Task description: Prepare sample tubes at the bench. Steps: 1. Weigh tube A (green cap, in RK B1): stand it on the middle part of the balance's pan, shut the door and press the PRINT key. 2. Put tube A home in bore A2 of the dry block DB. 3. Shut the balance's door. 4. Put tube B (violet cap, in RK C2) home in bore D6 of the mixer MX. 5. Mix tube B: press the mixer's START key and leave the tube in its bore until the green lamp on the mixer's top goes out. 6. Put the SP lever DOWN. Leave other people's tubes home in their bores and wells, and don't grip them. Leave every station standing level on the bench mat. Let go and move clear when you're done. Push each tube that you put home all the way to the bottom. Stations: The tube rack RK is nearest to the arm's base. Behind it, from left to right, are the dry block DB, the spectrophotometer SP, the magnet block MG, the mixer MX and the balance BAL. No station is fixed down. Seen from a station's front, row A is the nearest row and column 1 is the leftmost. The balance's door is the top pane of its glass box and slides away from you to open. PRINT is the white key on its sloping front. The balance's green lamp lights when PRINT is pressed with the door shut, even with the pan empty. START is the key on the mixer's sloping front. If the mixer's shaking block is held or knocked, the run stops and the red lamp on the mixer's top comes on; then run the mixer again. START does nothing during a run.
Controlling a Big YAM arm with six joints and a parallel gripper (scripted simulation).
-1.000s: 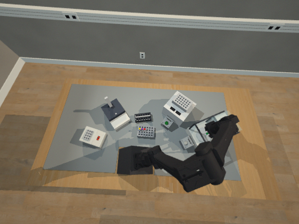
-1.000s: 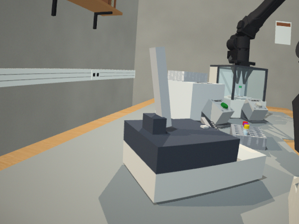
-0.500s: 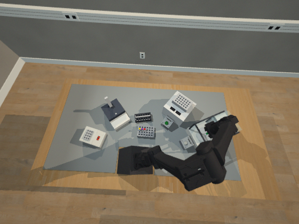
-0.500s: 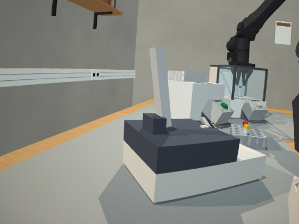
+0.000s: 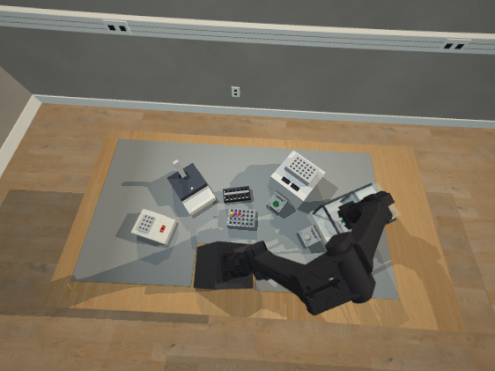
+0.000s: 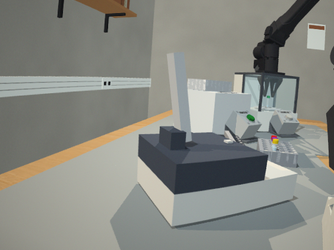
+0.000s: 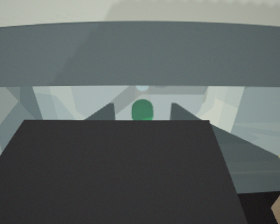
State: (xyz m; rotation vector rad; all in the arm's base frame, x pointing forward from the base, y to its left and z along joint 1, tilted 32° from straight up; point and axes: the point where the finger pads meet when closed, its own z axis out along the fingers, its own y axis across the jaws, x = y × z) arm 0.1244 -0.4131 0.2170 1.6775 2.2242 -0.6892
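Now: hand 1 cm to the right of the eight-sided pan and 5 cm above it. From my hand the other things lie so: print key 4 cm behind, 15 cm to the left, 6 cm below; then balance door 3 cm ahead, 8 cm to the right, 8 cm above; then mixer block 24 cm ahead, 13 cm to the left, 2 cm above.
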